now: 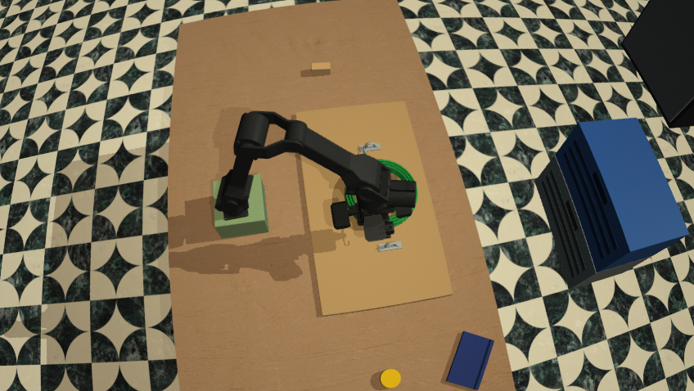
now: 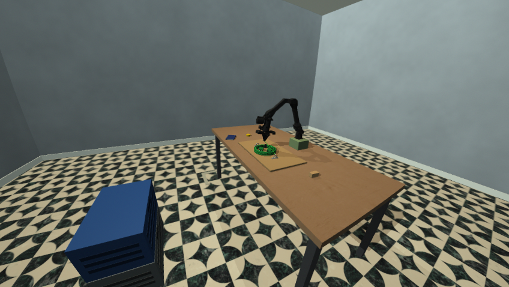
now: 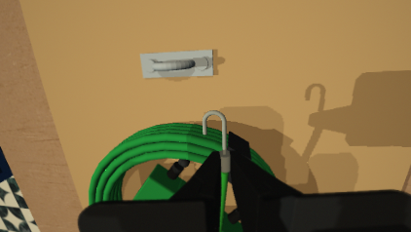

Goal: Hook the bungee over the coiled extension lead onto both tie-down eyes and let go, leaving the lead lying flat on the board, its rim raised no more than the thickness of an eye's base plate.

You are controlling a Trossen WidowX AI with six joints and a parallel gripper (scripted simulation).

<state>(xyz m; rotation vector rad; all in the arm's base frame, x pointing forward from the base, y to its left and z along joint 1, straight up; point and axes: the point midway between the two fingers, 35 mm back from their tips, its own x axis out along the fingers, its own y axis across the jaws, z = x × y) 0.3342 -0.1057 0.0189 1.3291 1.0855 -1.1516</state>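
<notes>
Right now the board is 100 mm to the left of my hand, 100 mm below it and 20 mm ahead of it. From my hand the other things lie so: small wooden block: 580 mm to the left, 90 mm below, 20 mm behind; yellow disc: 400 mm to the right, 90 mm below, 40 mm behind.
</notes>
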